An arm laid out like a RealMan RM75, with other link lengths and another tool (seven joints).
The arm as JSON. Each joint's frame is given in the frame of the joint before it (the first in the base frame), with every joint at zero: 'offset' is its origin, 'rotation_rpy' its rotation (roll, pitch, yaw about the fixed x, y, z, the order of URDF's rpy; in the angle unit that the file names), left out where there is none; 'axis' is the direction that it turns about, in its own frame. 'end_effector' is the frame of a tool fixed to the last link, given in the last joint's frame.
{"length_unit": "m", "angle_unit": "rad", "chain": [
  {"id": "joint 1", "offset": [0.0, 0.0, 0.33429], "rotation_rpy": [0.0, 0.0, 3.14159], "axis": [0.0, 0.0, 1.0]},
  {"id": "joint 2", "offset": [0.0, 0.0, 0.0], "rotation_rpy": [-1.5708, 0.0, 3.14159], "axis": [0.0, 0.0, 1.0]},
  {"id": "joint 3", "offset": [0.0, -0.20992, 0.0], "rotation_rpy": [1.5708, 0.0, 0.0], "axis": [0.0, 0.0, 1.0]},
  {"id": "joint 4", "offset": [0.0, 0.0, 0.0], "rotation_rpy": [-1.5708, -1.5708, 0.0], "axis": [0.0, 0.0, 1.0]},
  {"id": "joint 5", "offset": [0.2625, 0.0, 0.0], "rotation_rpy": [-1.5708, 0.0, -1.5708], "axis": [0.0, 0.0, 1.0]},
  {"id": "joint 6", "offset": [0.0, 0.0, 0.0], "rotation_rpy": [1.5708, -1.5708, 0.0], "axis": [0.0, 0.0, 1.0]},
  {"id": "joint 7", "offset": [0.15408, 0.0, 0.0], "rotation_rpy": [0.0, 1.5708, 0.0], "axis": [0.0, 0.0, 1.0]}
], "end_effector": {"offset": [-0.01, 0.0, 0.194], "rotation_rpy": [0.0, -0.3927, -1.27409]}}
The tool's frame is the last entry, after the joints.
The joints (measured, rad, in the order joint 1, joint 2, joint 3, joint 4, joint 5, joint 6, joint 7), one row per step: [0.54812, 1.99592, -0.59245, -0.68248, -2.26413, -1.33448, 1.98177]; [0.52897, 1.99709, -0.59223, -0.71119, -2.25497, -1.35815, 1.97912]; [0.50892, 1.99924, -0.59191, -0.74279, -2.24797, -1.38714, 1.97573]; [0.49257, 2.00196, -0.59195, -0.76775, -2.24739, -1.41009, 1.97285]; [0.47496, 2.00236, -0.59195, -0.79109, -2.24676, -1.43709, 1.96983]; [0.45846, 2.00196, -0.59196, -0.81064, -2.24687, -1.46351, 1.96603]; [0.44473, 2.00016, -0.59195, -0.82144, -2.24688, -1.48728, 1.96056]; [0.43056, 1.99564, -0.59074, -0.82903, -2.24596, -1.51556, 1.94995]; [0.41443, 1.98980, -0.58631, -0.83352, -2.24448, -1.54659, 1.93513]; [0.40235, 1.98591, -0.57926, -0.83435, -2.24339, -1.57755, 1.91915]
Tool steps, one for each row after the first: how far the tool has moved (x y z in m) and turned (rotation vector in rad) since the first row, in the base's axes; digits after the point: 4 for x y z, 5 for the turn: [0.0001, -0.0034, 0.0067, 0.00464, 0.00251, 0.00698]; [-0.0004, -0.0086, 0.0129, 0.00488, 0.00445, 0.01678]; [0.0004, -0.0141, 0.0165, 0.00103, 0.00255, 0.02337]; [0.0015, -0.0211, 0.0202, -0.00605, 0.00152, 0.02928]; [0.0028, -0.0286, 0.0231, -0.01521, 0.00078, 0.03460]; [0.0040, -0.0363, 0.0244, -0.02667, 0.00230, 0.03883]; [0.0051, -0.0454, 0.0259, -0.04055, 0.00471, 0.04673]; [0.0067, -0.0558, 0.0277, -0.05435, 0.00939, 0.05467]; [0.0062, -0.0656, 0.0284, -0.06842, 0.01871, 0.06496]
